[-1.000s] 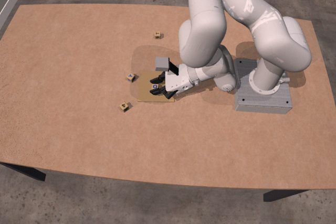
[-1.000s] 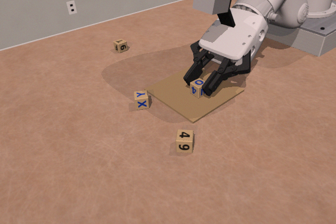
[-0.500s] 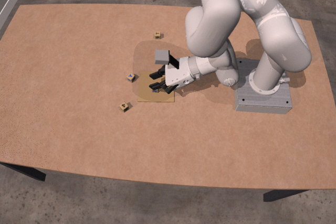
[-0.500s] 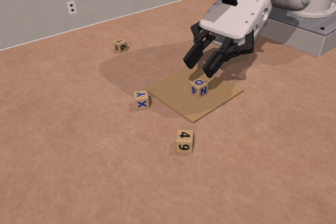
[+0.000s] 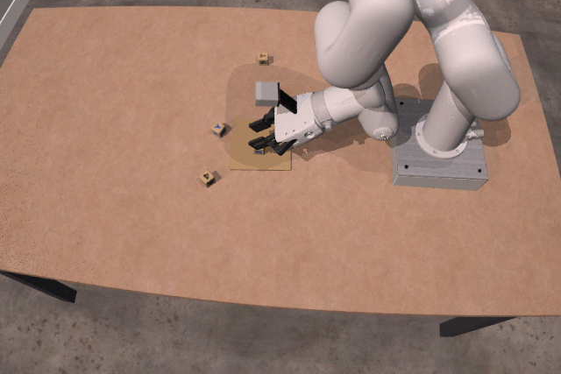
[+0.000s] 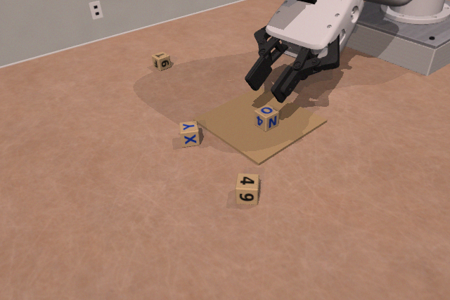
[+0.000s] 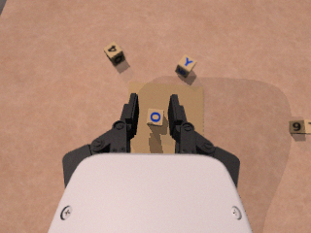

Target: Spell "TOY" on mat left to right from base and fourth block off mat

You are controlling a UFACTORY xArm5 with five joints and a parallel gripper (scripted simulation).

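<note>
My hand is 60 mm above the O block. The rest, counted from my hand: tan mat (20 mm to the right, 80 mm below); T block (10 mm behind, 280 mm to the right, 70 mm below).
</note>
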